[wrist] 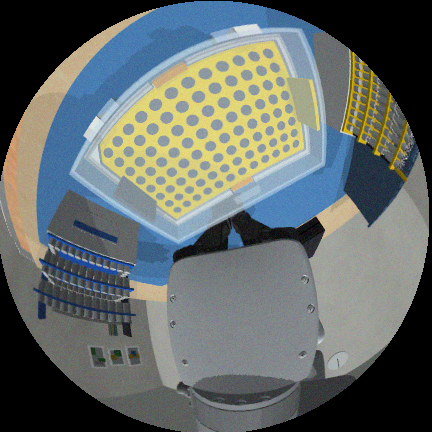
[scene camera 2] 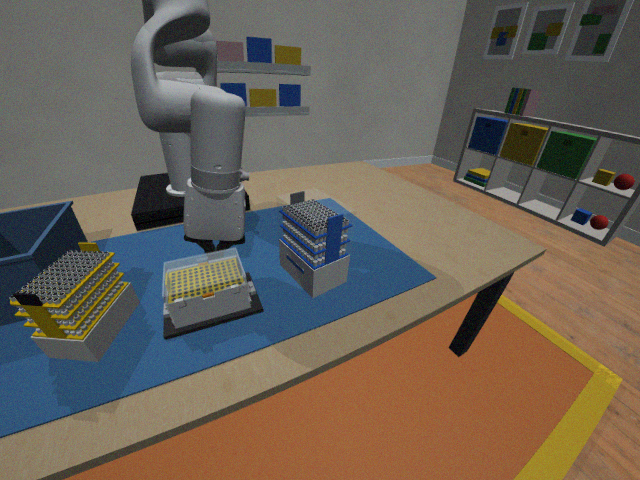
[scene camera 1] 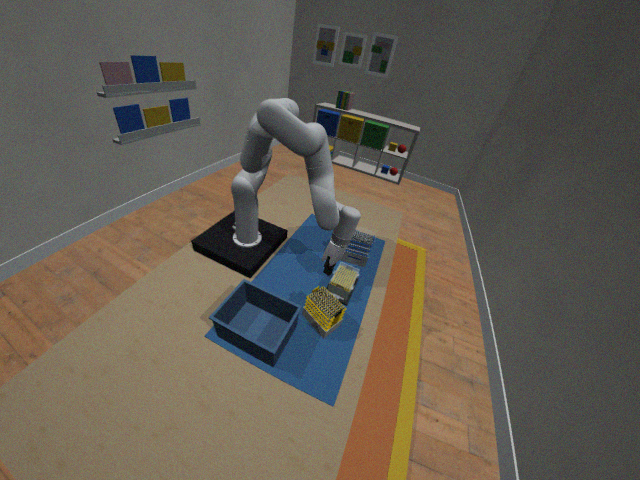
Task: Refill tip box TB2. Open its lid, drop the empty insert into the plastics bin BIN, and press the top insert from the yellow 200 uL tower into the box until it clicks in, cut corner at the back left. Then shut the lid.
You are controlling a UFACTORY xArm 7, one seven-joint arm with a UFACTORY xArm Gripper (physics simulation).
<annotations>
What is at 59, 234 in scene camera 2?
A dark blue bin.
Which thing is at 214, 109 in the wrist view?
A clear lid.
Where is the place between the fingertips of my gripper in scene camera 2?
At 215, 266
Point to a clear lid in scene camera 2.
198, 275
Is my gripper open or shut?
Shut.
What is my gripper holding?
Nothing.
</annotations>
